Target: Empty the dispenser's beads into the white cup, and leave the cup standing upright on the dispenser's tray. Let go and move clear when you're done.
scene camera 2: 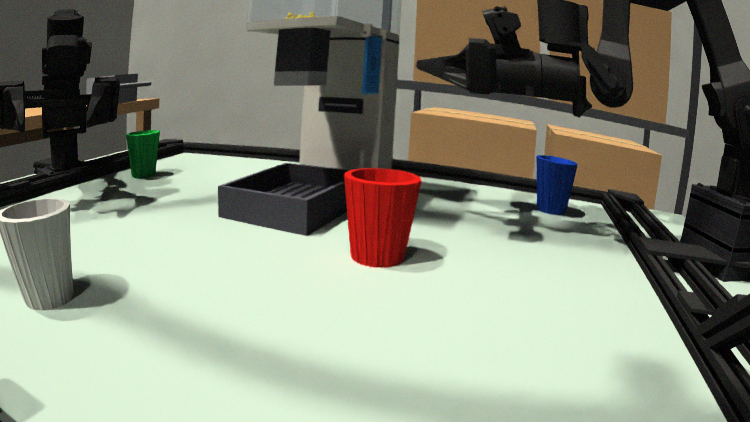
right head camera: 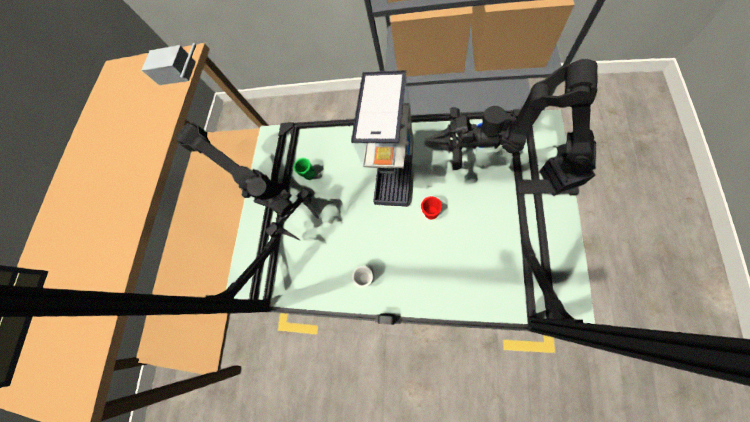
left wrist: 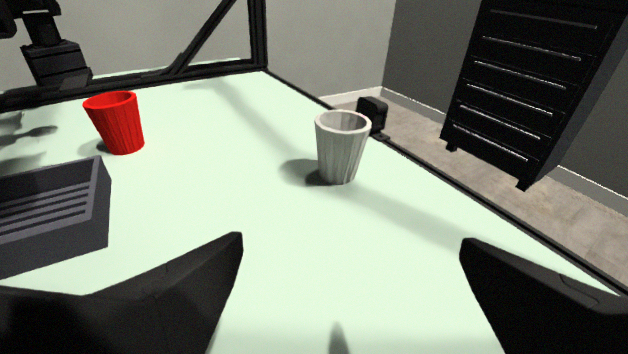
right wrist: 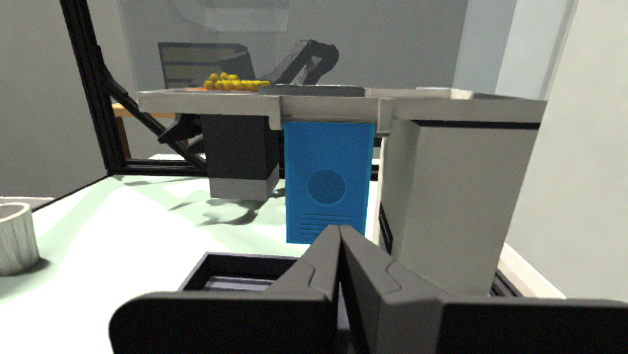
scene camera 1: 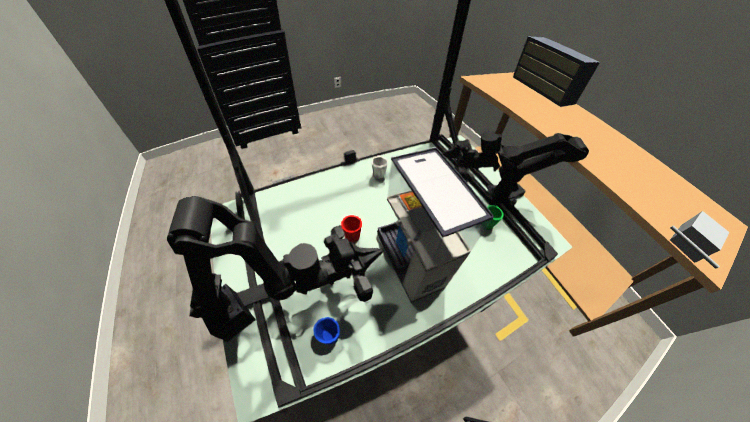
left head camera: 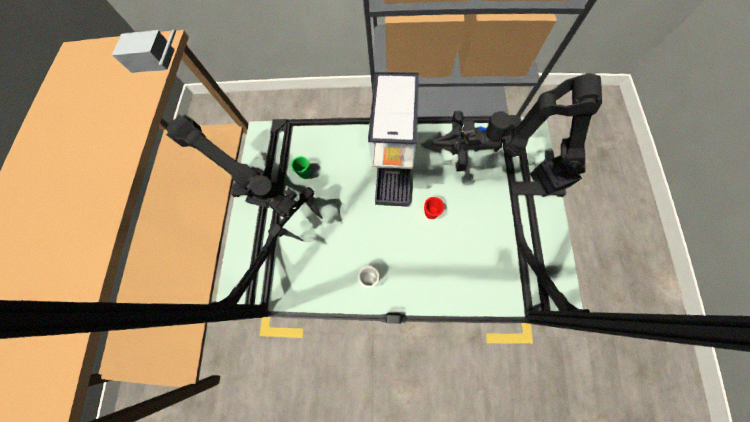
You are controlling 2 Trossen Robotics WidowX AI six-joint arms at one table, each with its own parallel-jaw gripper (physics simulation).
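Places are measured from the left arm's base along level axes (x left, y back, z up), in metres.
Pixels of known places: left gripper, fingertip midpoint: (scene camera 2: pixel 55 126) (right head camera: pixel 309 229) (left wrist: pixel 351 245) (right wrist: pixel 171 146) (left head camera: pixel 313 229); right gripper, fingertip midpoint: (scene camera 2: pixel 417 64) (right head camera: pixel 426 140) (right wrist: pixel 337 235) (scene camera 1: pixel 382 250) (left head camera: pixel 431 142); left arm's base, origin of the base link: (scene camera 2: pixel 65 167) (scene camera 1: pixel 501 193); right arm's base, origin of the base link: (scene camera 2: pixel 739 196) (right head camera: pixel 572 166) (left wrist: pixel 48 45) (scene camera 1: pixel 218 307) (left head camera: pixel 561 170).
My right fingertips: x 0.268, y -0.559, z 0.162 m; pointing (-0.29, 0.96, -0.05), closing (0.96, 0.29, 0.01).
Observation:
For each thing: its top centre in the pictures, then the offset to it from my right fingertips. "*": a spot on its surface instead.
- white cup, middle of its top: (scene camera 2: pixel 33 208) (left wrist: pixel 343 120) (left head camera: pixel 368 276) (right head camera: pixel 362 276) (scene camera 1: pixel 379 161) dx -0.447, dy +0.076, dz -0.107 m
- dispenser, surface spot: (right wrist: pixel 450 200) * dx +0.052, dy +0.071, dz -0.008 m
- dark slatted tray, surface spot: (scene camera 2: pixel 262 212) (left wrist: pixel 104 194) (left head camera: pixel 393 204) * dx -0.178, dy +0.075, dz -0.166 m
- dispenser's blue side panel, middle of its top: (right wrist: pixel 329 116) (scene camera 2: pixel 374 33) (scene camera 1: pixel 404 232) dx -0.019, dy +0.053, dz +0.039 m
- red cup, middle of its top: (scene camera 2: pixel 382 175) (left wrist: pixel 109 98) (scene camera 1: pixel 351 223) (right head camera: pixel 431 206) (left head camera: pixel 434 206) dx -0.166, dy -0.062, dz -0.107 m
- green cup, middle of its top: (scene camera 2: pixel 143 132) (scene camera 1: pixel 494 212) (left head camera: pixel 299 164) (right head camera: pixel 301 165) dx -0.143, dy +0.435, dz -0.107 m
- blue cup, middle of its top: (scene camera 2: pixel 557 159) (scene camera 1: pixel 326 330) dx +0.149, dy -0.161, dz -0.107 m
- dispenser's white lid panel, surface spot: (scene camera 1: pixel 443 191) (left head camera: pixel 395 100) * dx -0.015, dy +0.116, dz +0.178 m
The white cup (left head camera: pixel 368 276) (right head camera: pixel 362 276) (scene camera 1: pixel 379 167) (scene camera 2: pixel 39 257) (left wrist: pixel 341 150) stands upright on the table, away from the dispenser (scene camera 2: pixel 340 131) (right wrist: pixel 450 200). Yellow beads (scene camera 2: pixel 300 15) (right wrist: pixel 225 81) lie in the dispenser's clear hopper, above its dark spout (scene camera 2: pixel 302 56) (right wrist: pixel 236 147). The dark slatted tray (left head camera: pixel 393 203) (scene camera 2: pixel 262 212) (left wrist: pixel 105 210) holds no cup. My left gripper (left head camera: pixel 311 228) (left wrist: pixel 351 245) is open and empty, with the white cup beyond its fingertips. My right gripper (left head camera: pixel 425 144) (scene camera 1: pixel 380 252) (scene camera 2: pixel 419 64) (right wrist: pixel 337 235) is shut and empty, pointing at the dispenser's blue side panel (scene camera 1: pixel 401 241) (right wrist: pixel 327 150), apparently with a small gap.
A red cup (left head camera: pixel 433 207) (scene camera 2: pixel 381 220) stands beside the tray. A green cup (left head camera: pixel 301 166) (scene camera 2: pixel 143 153) stands at the left behind my left gripper. A blue cup (scene camera 1: pixel 326 330) (scene camera 2: pixel 555 184) stands below my right arm. The dispenser's white lid panel (left head camera: pixel 395 107) (scene camera 1: pixel 443 191) rises above it.

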